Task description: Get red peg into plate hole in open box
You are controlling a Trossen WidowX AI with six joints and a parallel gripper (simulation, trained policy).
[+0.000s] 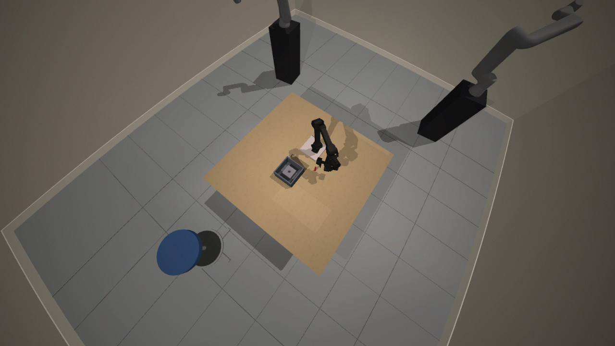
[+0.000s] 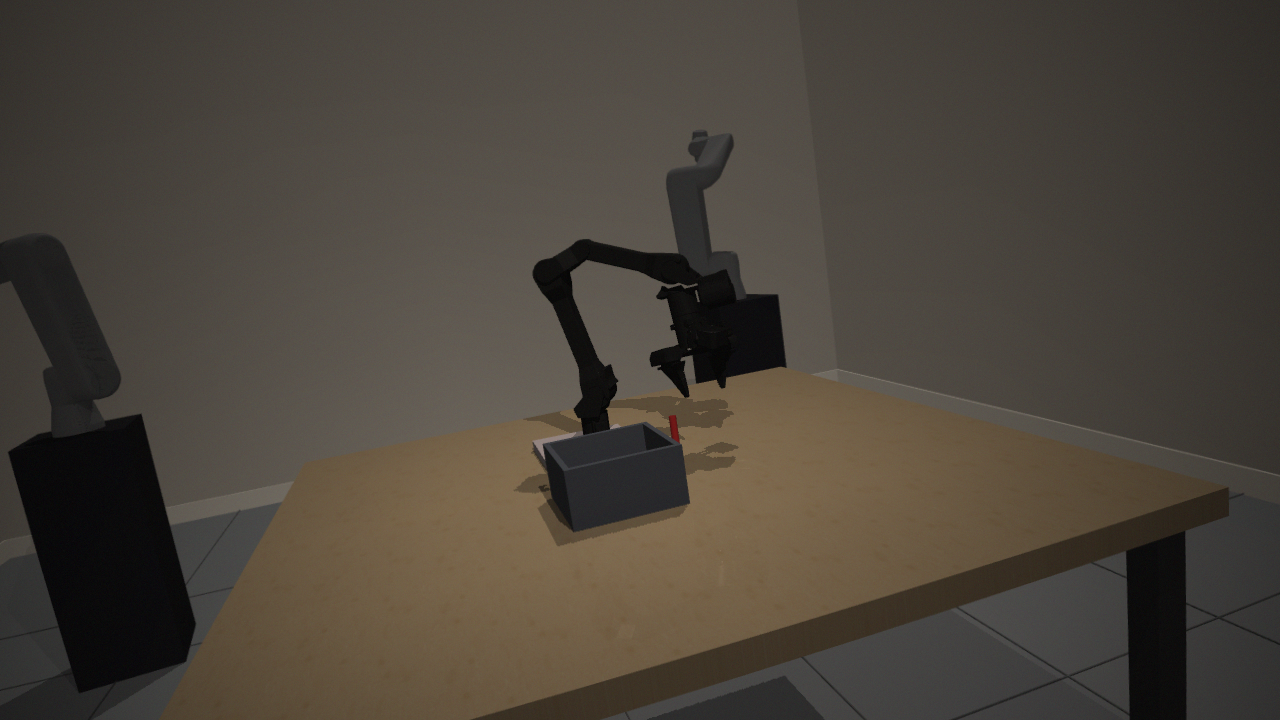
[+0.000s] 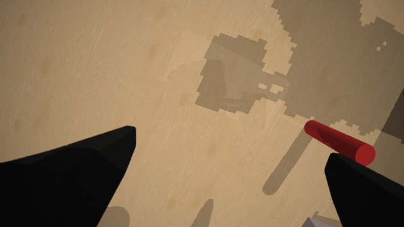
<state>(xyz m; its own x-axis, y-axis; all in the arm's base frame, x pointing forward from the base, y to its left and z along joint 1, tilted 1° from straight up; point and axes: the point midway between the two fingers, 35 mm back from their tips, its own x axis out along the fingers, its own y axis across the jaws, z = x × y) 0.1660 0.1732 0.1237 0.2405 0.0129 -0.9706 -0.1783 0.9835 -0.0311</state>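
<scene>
Now: the red peg 8 cm to the right of my gripper tip, 7 cm below it and 1 cm ahead of it. The rest, counted from my gripper tip: pale plate (27 cm to the right, 15 cm ahead, 6 cm below); then dark grey box (27 cm to the right, 15 cm ahead, 8 cm below).
</scene>
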